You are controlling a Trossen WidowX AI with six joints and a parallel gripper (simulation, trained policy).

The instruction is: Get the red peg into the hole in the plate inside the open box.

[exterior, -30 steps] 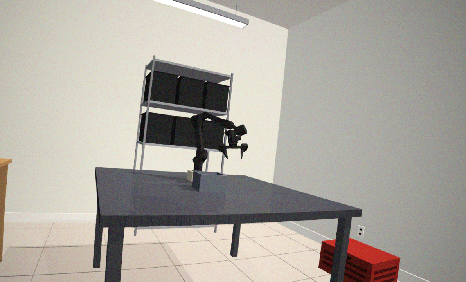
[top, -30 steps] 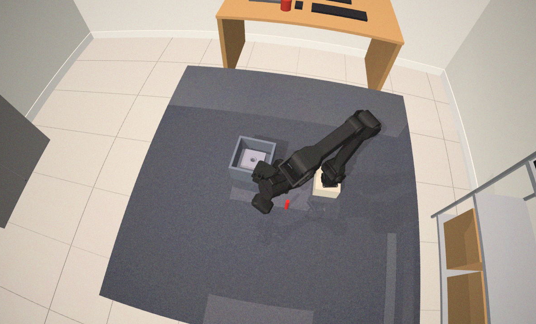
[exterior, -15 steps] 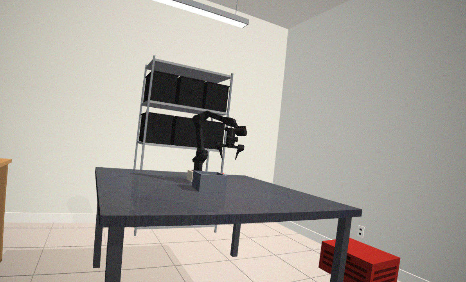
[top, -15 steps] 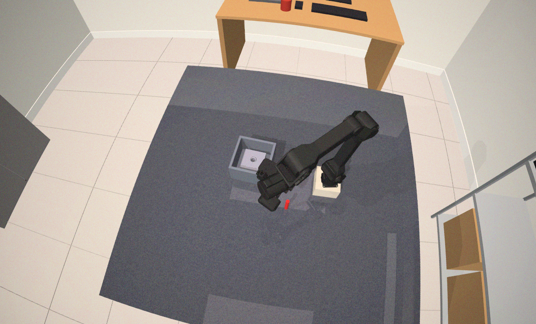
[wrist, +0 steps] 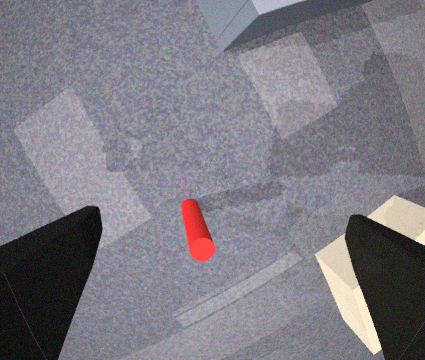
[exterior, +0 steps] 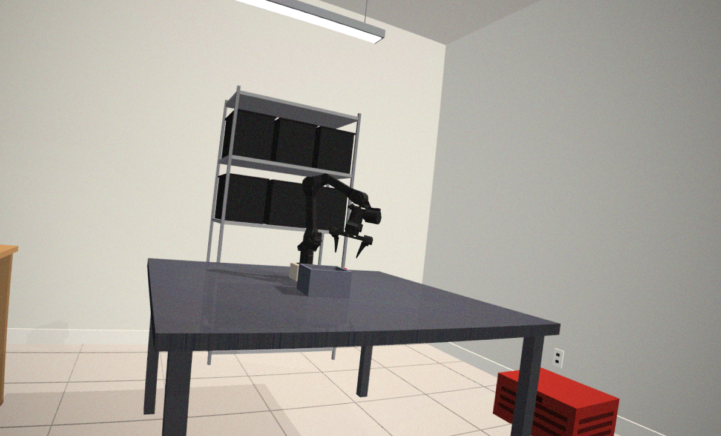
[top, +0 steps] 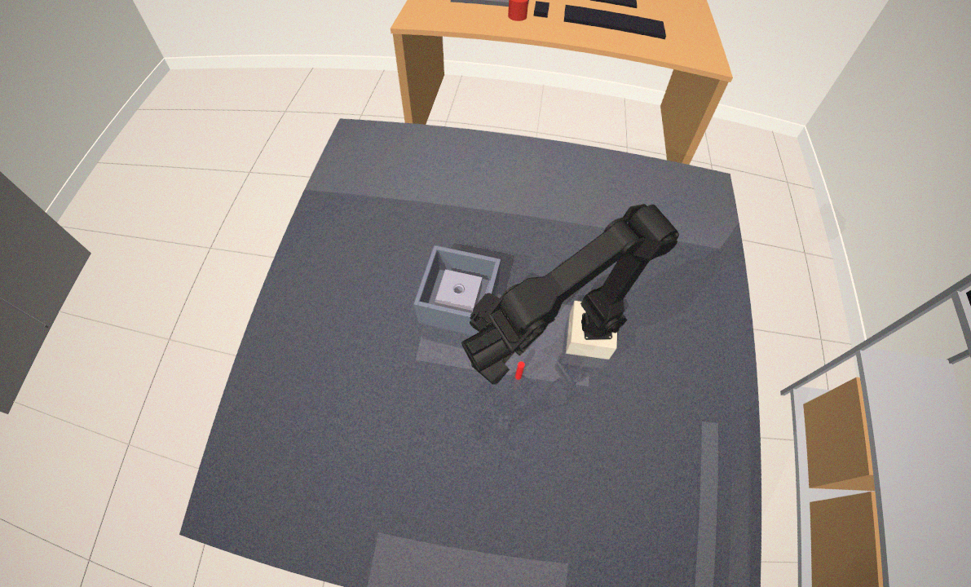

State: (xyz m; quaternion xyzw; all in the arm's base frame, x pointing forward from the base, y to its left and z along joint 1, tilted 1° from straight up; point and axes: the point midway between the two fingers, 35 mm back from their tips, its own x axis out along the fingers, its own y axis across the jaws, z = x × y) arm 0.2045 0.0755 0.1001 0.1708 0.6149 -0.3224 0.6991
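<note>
Now: the red peg 100 mm below my gripper tip, 30 mm behind it and 20 mm to the left of it. The rest, counted from my gripper tip: grey box: 170 mm to the right, 110 mm below, 110 mm ahead; then pale plate: 170 mm to the right, 110 mm ahead, 90 mm below.
</note>
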